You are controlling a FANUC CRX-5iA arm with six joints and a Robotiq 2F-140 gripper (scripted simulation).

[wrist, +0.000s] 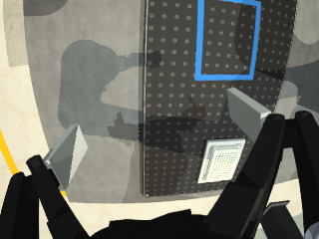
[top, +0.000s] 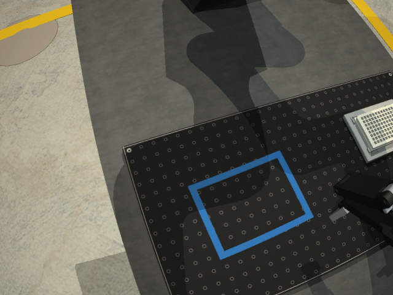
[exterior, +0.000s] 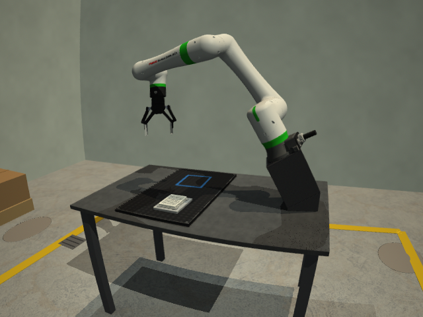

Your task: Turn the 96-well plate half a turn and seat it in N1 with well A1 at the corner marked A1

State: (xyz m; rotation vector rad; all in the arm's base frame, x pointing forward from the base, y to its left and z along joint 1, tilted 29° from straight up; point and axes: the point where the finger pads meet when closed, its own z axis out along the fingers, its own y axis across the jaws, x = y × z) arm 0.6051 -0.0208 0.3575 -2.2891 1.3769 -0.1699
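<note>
My hand is 30 cm past the white 96-well plate, 25 cm to the right of it and 25 cm above it. Round my hand: dark table: 28 cm below, 21 cm behind, 6 cm to the left; grey plate nest N1: 30 cm behind, 26 cm below, 25 cm to the left.
</note>
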